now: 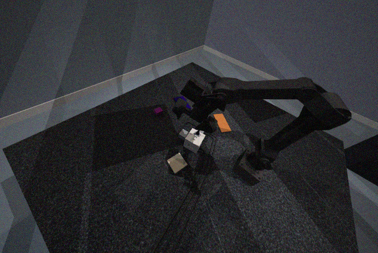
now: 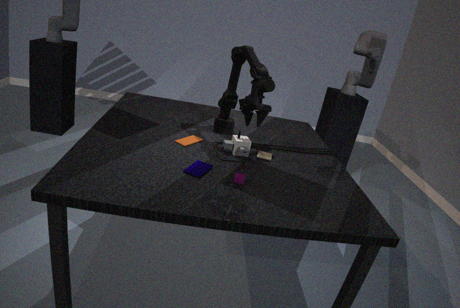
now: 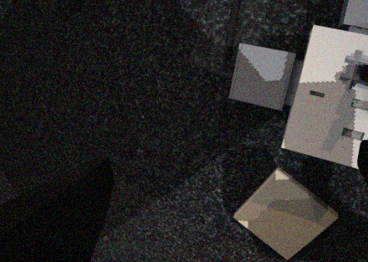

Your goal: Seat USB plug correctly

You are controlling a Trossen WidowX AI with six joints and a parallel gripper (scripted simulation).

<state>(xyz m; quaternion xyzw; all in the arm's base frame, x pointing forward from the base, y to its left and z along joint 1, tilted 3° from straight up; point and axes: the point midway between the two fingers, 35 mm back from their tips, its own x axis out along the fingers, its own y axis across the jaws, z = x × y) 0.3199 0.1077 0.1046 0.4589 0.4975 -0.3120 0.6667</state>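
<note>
The dark USB plug lies 7 cm below my gripper tip, 5 cm behind it and 4 cm to the right of it. The rest, counted from my gripper tip: cream block 16 cm below, 10 cm to the left, 6 cm behind; blue flat block 21 cm to the right, 20 cm ahead, 16 cm below; magenta cube 24 cm ahead, 15 cm below, 4 cm to the right.
</note>
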